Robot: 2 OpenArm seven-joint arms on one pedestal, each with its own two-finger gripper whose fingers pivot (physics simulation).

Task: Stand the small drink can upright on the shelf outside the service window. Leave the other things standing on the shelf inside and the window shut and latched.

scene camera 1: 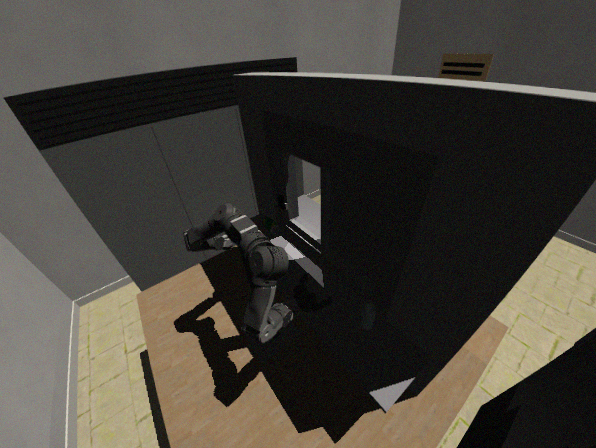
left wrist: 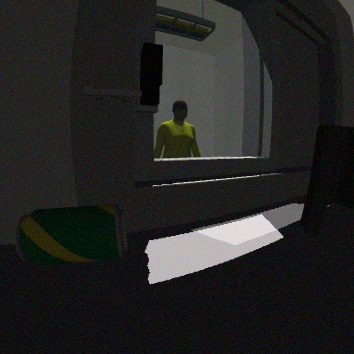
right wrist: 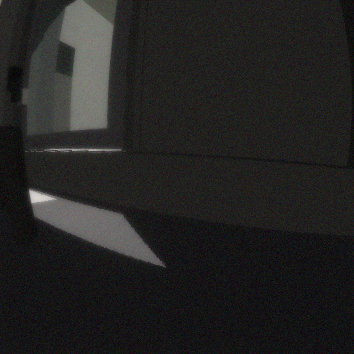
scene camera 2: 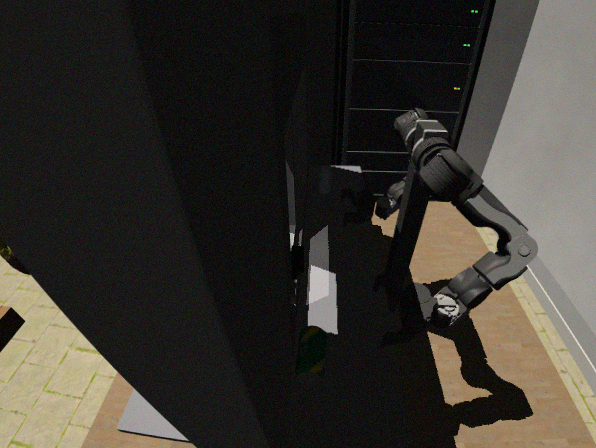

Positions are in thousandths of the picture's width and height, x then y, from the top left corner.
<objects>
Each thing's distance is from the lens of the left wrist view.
green can with yellow stripe (left wrist: 171,665): 20 cm
window sash (left wrist: 581,261): 31 cm
The marked spots on the green can with yellow stripe and the window sash are 30 cm apart.
</objects>
